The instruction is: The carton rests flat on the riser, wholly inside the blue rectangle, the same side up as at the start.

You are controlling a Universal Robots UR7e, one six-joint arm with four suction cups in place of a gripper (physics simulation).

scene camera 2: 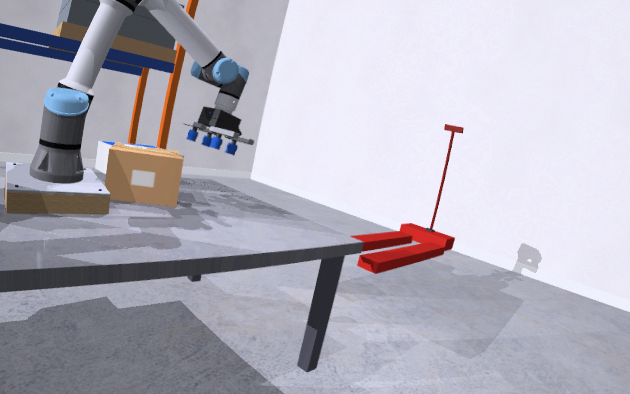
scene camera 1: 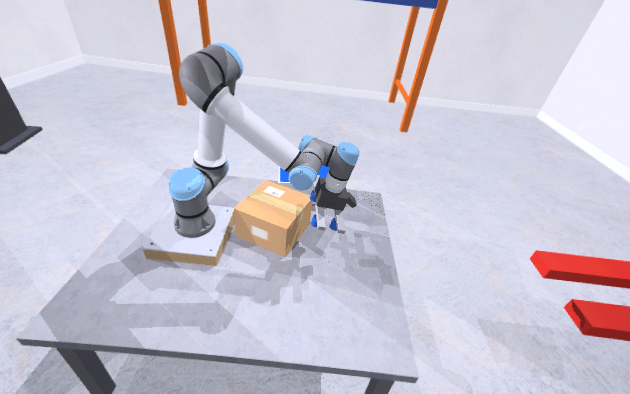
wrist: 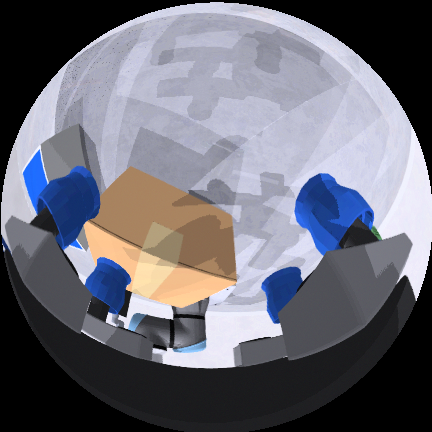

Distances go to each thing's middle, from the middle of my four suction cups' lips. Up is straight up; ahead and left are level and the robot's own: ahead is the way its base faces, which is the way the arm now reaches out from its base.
Scene:
I see my suction cup 18 cm past the brown carton (scene camera 2: 140, 174), 11 cm to the right of it and 13 cm above it. Also, from my suction cup: riser (wrist: 53, 158) 3 cm behind, 43 cm to the left, 14 cm below.

